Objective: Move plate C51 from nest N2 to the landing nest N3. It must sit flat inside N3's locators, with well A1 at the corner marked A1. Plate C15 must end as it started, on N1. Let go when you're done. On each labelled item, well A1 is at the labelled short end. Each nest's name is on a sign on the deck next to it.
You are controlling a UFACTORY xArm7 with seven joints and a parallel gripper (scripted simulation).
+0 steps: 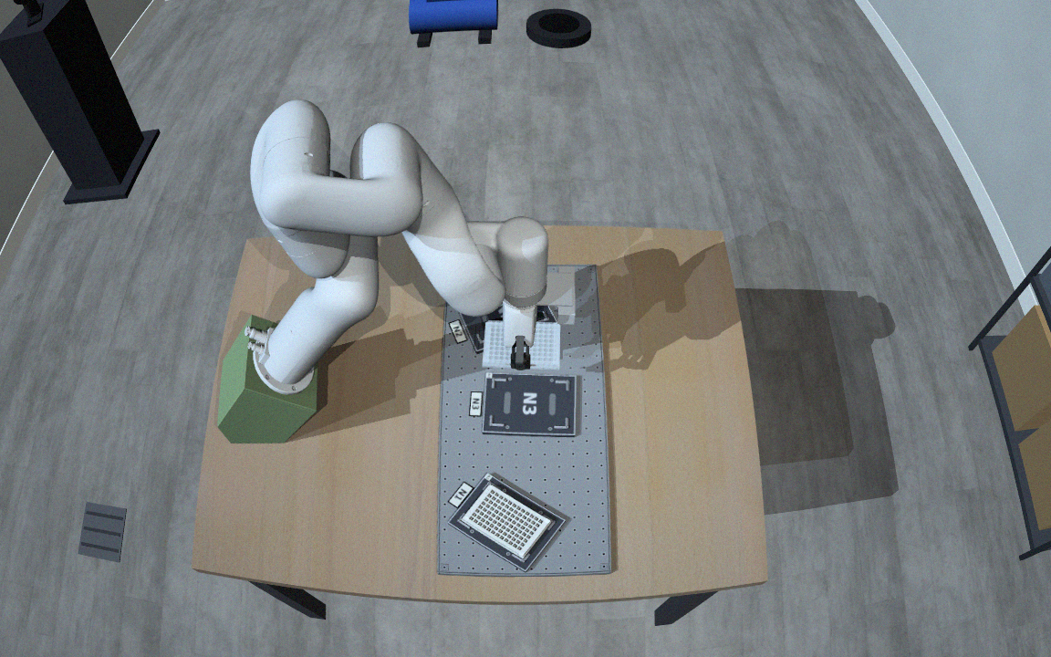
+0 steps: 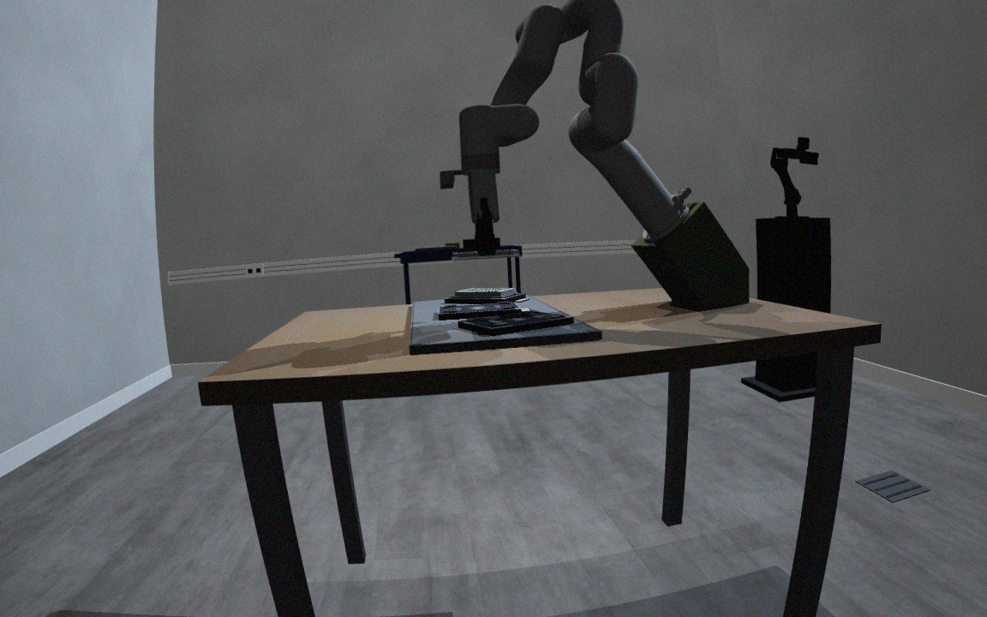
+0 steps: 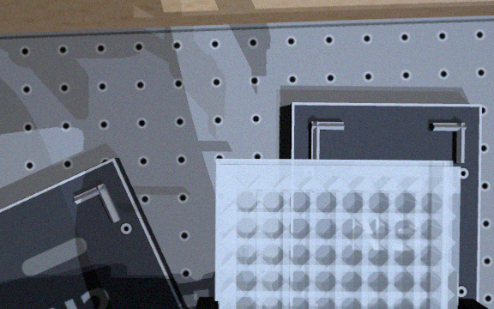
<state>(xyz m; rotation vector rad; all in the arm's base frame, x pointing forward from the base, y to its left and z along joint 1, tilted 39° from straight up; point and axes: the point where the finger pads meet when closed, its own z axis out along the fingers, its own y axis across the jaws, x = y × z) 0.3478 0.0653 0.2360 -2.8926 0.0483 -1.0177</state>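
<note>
The nest N3 base lies 13 cm below my hand, 6 cm to the right of it and 2 cm ahead of it. From my hand the other things lie so: nest N1: 29 cm to the right, 13 cm below, 2 cm behind; then plate: 1 cm below; then nest N2: 14 cm to the left, 13 cm below, 4 cm behind.
</note>
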